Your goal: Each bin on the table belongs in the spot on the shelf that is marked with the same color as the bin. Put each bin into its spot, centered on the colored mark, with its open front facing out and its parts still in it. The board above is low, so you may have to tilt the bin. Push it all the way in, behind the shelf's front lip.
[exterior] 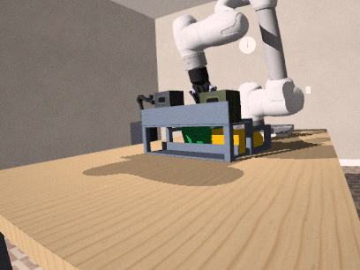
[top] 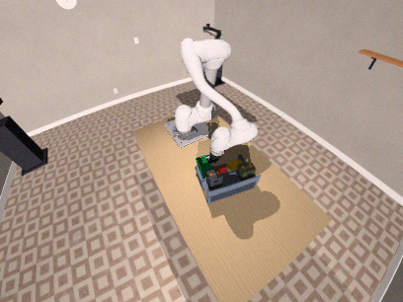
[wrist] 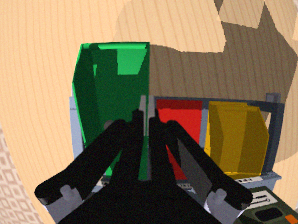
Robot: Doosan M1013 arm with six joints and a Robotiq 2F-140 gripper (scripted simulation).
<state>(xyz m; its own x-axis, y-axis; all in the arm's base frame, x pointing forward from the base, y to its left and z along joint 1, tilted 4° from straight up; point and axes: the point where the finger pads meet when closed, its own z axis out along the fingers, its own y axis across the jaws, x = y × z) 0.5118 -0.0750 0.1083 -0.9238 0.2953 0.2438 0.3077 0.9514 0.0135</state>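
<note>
My gripper is now 30 mm past the green bin, 40 mm to the left of it and 40 mm above it. From my hand the other things lie so: dark box (150 mm ahead, 100 mm to the right, 60 mm above); then yellow bin (130 mm ahead, 150 mm to the left, 60 mm below).
</note>
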